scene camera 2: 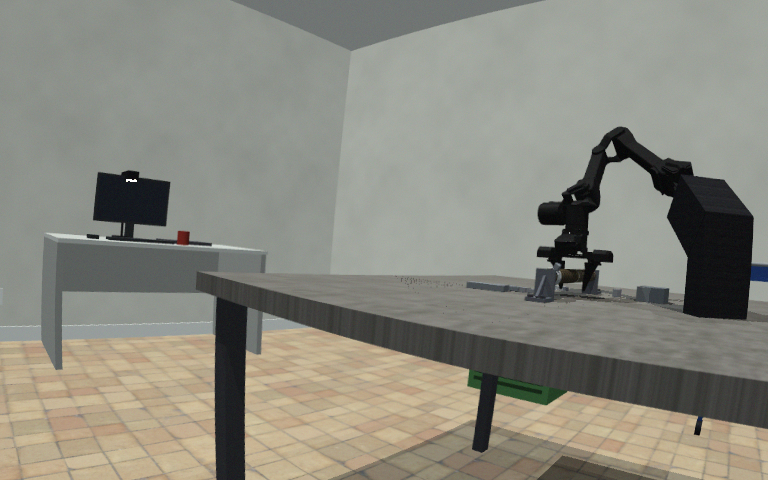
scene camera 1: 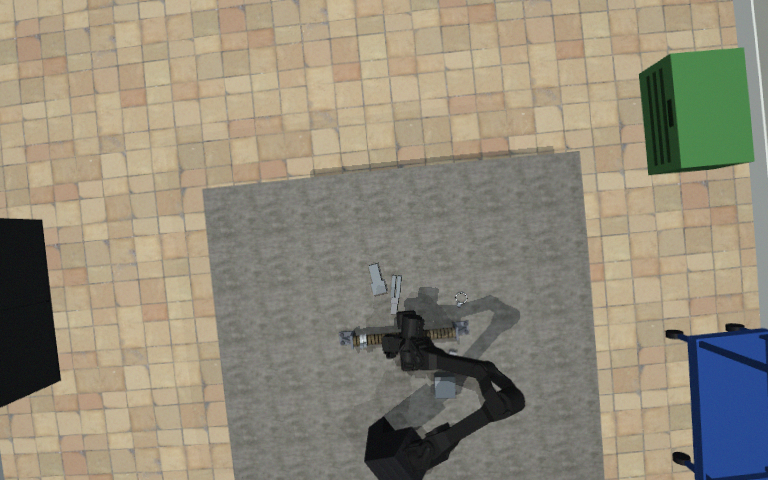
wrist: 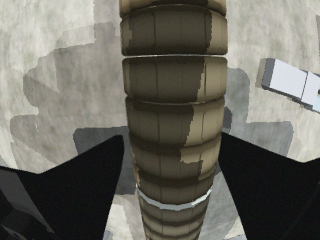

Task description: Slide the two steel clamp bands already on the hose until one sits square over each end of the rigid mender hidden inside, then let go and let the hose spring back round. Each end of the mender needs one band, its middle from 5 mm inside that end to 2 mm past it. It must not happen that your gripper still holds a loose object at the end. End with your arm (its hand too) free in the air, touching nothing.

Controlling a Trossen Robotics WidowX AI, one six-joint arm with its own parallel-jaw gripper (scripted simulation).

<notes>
In view: the gripper (scene camera 2: 571,290).
The gripper also shows in the wrist view (wrist: 169,140).
</notes>
